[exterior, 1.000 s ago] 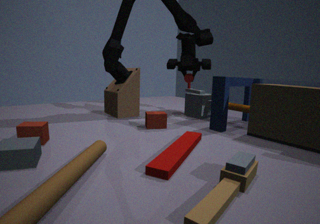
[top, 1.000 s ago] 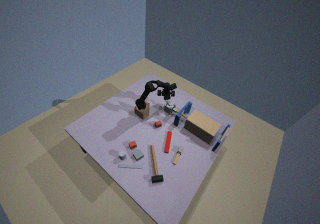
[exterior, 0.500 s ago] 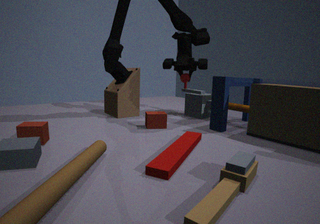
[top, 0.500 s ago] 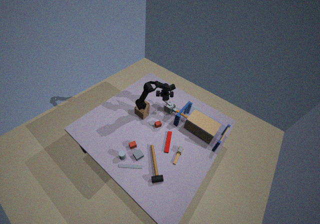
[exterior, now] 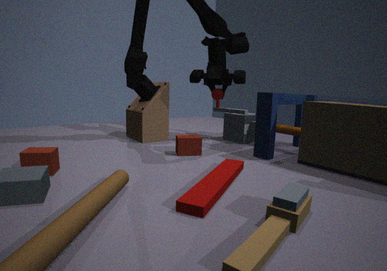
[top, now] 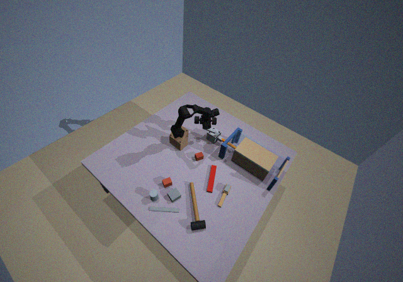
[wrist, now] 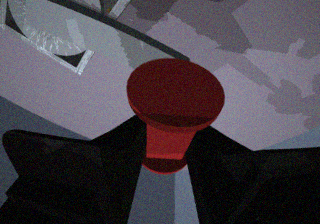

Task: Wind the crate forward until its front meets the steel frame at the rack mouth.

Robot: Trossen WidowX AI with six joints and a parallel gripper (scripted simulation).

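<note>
The winch handle lies 5 cm ahead of my gripper tip, 1 cm to the right of it and 3 cm below it. From my gripper tip the other things lie so: red knob: 1 cm ahead, 1 cm to the right; blue front frame: 27 cm ahead, 2 cm to the right, 3 cm below; grey winch: 9 cm ahead, 1 cm to the right, 10 cm below.
</note>
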